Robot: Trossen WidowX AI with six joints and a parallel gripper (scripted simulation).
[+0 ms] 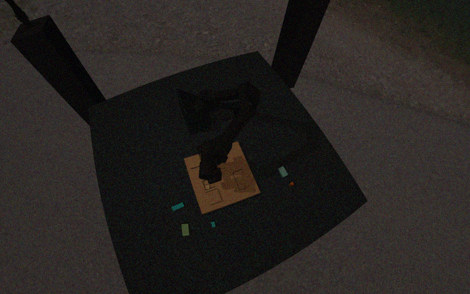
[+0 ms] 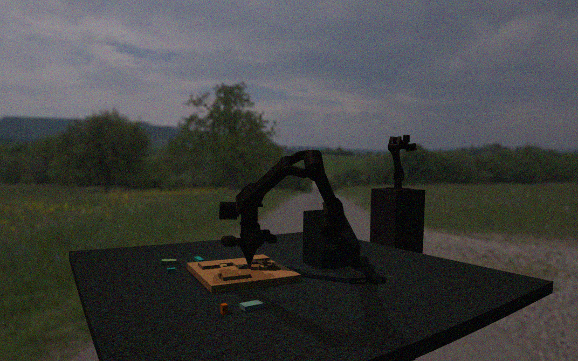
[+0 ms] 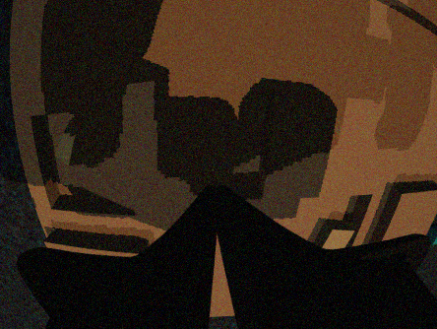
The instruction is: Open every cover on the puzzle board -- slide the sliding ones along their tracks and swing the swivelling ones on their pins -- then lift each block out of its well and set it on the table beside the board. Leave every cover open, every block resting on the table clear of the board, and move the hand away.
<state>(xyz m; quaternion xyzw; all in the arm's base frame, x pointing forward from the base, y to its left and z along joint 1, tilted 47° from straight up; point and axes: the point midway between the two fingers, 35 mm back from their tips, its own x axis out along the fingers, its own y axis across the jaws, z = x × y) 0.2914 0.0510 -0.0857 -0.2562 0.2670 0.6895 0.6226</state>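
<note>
Now: gripper tip 3 cm short of the tan puzzle board and 3 cm to the right of it. The rest, counted from my gripper tip: pale teal block (13 cm ahead, 35 cm to the left, 2 cm below); green block (24 cm ahead, 20 cm to the right, 2 cm below); small teal block (26 cm ahead, 7 cm to the right, 2 cm below).
</note>
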